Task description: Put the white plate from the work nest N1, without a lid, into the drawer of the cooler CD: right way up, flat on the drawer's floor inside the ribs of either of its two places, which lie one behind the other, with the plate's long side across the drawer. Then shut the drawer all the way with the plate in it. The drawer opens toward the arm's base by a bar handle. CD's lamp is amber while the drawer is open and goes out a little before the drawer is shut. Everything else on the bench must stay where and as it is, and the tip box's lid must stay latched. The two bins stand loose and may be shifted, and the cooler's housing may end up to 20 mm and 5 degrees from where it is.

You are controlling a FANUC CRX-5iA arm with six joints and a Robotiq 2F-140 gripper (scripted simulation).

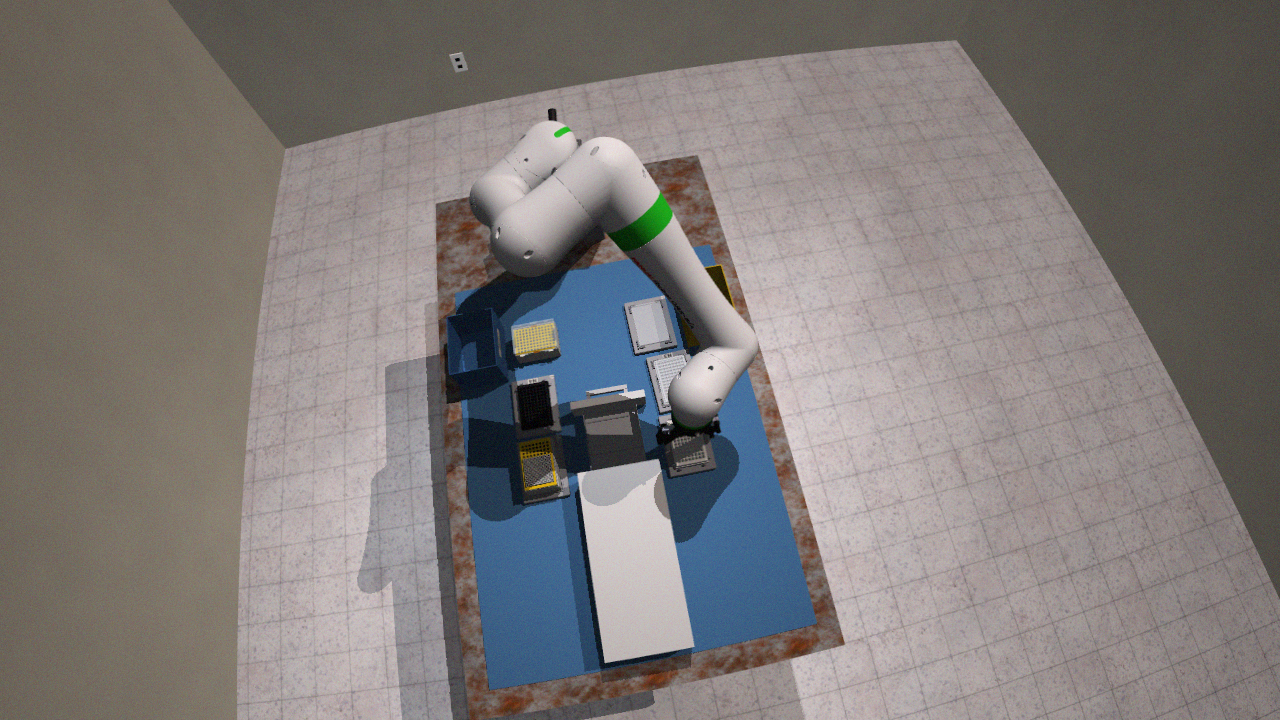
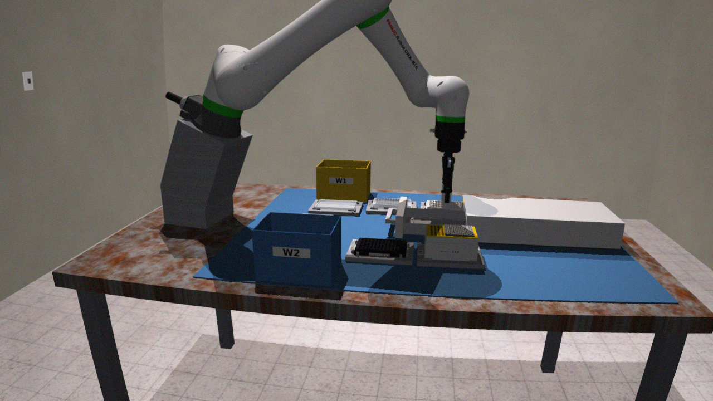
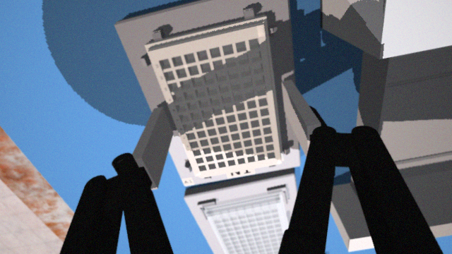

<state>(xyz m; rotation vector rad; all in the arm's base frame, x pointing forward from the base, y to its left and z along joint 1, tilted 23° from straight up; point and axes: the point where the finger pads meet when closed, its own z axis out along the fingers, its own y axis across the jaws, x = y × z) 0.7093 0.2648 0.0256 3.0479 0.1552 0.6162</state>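
Right now the white plate is 2 cm below my hand. Also, from my hand: cooler CD (17 cm to the right, 13 cm ahead); grey nest N1 (3 cm below); grey drawer (19 cm to the right, 1 cm below).
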